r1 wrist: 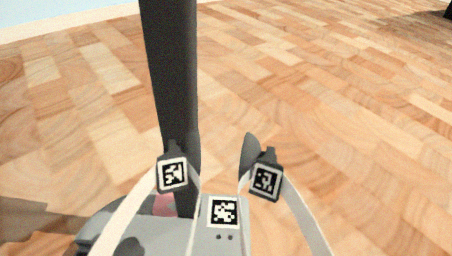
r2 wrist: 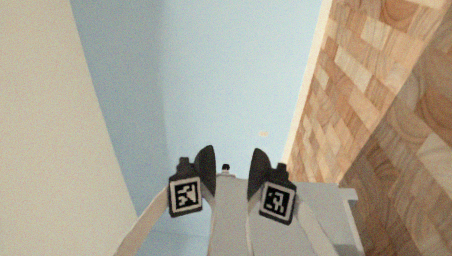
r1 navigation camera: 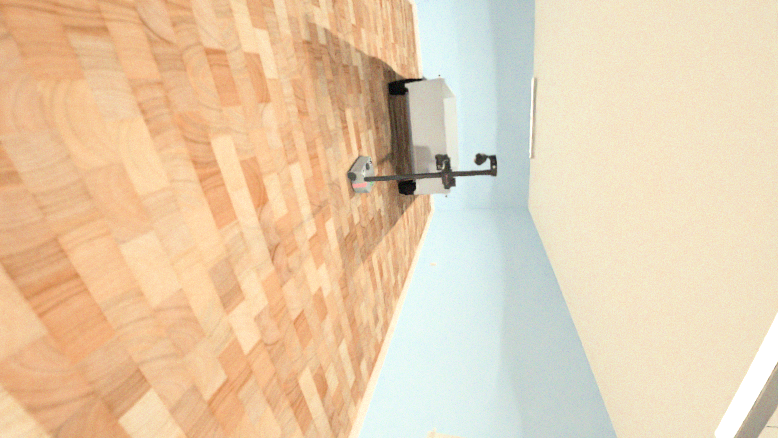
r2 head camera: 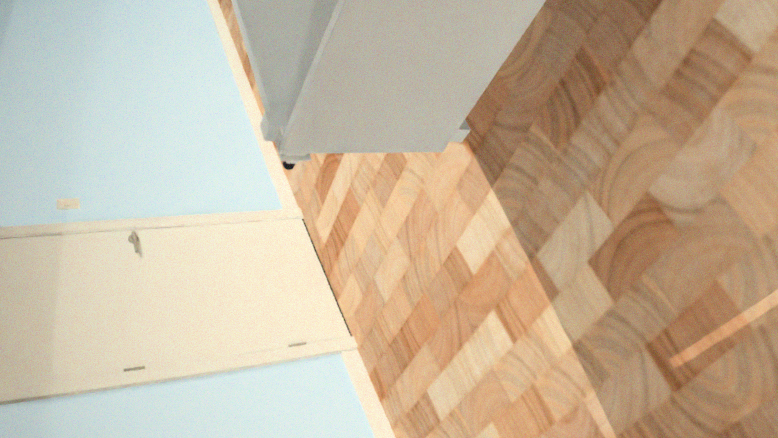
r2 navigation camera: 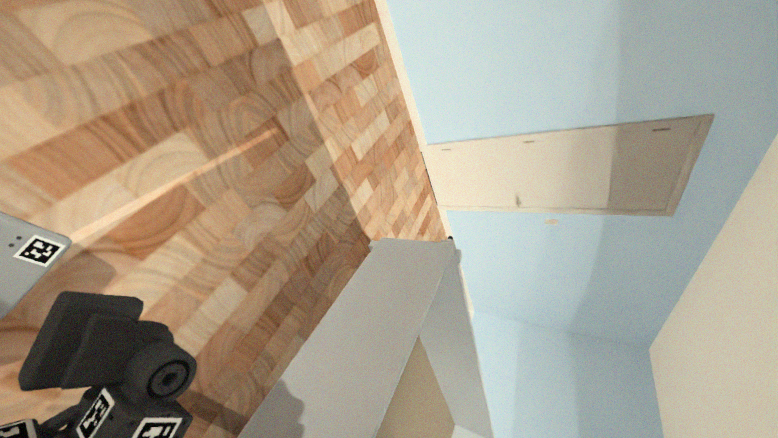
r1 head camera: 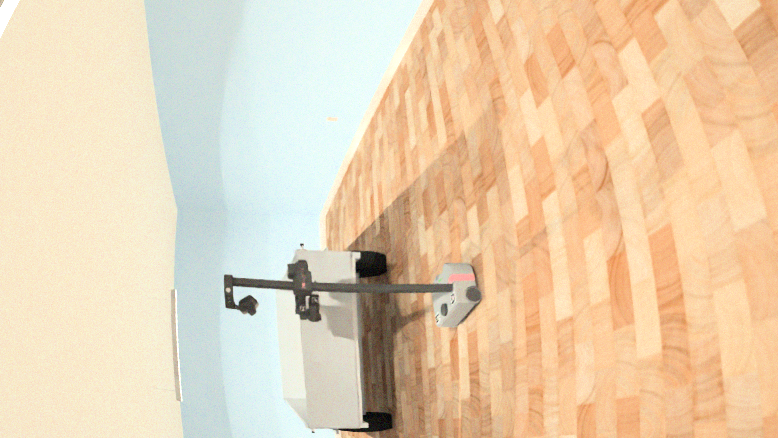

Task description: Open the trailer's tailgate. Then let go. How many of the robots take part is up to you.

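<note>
The trailer, a light grey open-topped box (r1 head camera: 334, 375) (r1 navigation camera: 427, 119) (r2 head camera: 391, 81) (r2 navigation camera: 359, 321) (r2 wrist: 310, 215), stands on black wheels. A small black-tipped pin (r2 head camera: 288, 164) (r2 navigation camera: 450, 237) (r2 wrist: 226, 167) sticks out at a top corner of one end. I cannot make out whether that end is the tailgate, but no panel looks folded down. My r2 gripper (r2 wrist: 232, 170) is open and empty above the trailer's side wall; the pin shows farther off between its fingertips. My r1 gripper (r1 wrist: 220, 155) is open and empty, over its own base and away from the trailer.
Robot r2 (r1 head camera: 460, 296) (r1 navigation camera: 362, 174) stands beside the trailer's long side, near one end. Its arm parts fill the lower left of the r2 navigation view. A cream door (r2 head camera: 190, 304) (r2 navigation camera: 544, 174) is in the blue wall beyond the pin end. Robot r1's dark mast (r1 wrist: 172, 75) rises behind its gripper.
</note>
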